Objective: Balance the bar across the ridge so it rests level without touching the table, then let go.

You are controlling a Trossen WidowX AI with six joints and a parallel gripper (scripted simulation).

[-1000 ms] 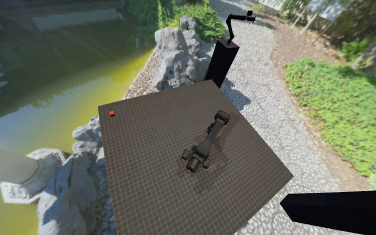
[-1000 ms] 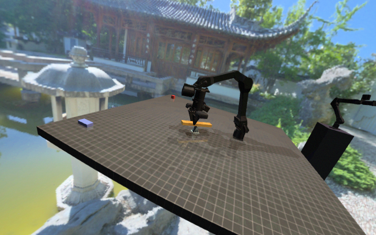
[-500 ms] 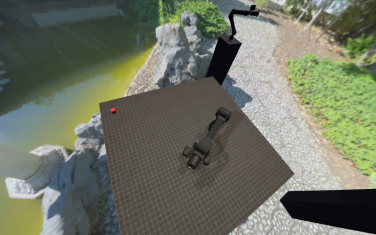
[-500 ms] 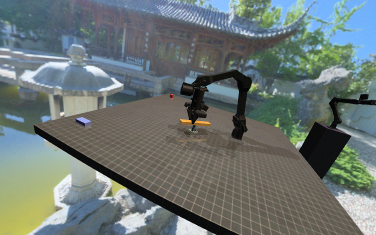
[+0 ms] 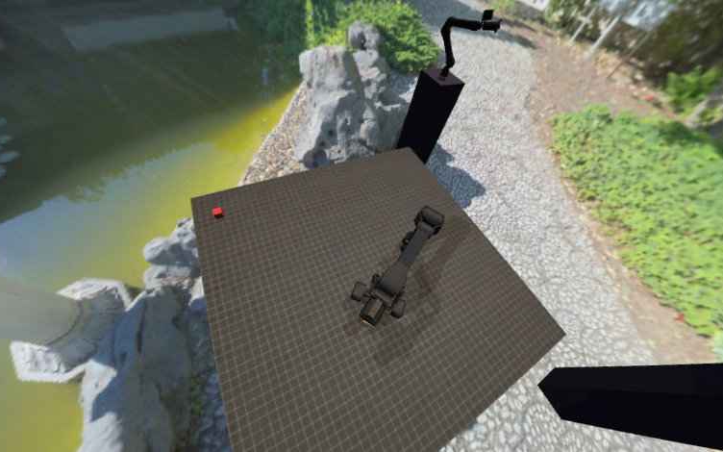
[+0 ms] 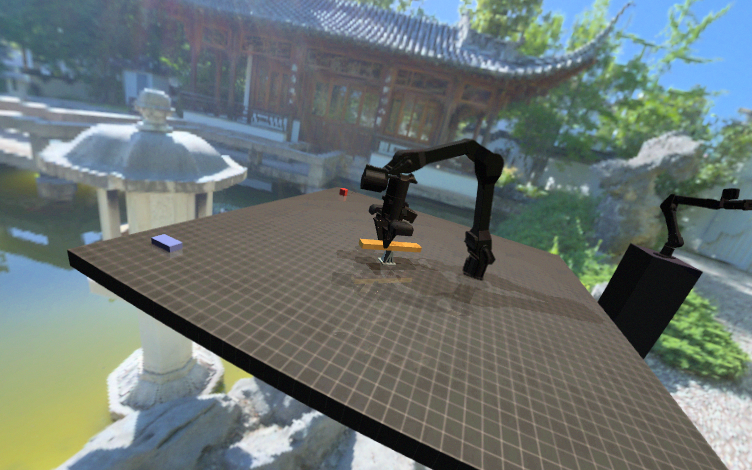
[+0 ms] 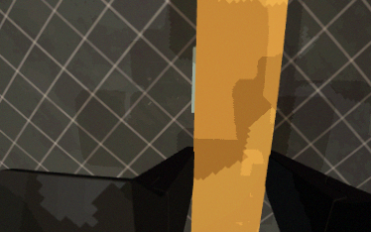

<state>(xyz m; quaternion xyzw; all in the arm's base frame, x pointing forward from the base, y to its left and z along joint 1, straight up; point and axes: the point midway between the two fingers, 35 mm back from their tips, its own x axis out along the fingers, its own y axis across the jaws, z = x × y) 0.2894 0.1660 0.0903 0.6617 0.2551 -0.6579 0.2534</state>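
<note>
My gripper tip is now 20 mm to the left of the orange bar and 20 mm past it. Round my gripper tip: small red cube (670 mm to the right, 450 mm ahead, 40 mm below); purple block (450 mm ahead, 330 mm to the left, 50 mm below).
</note>
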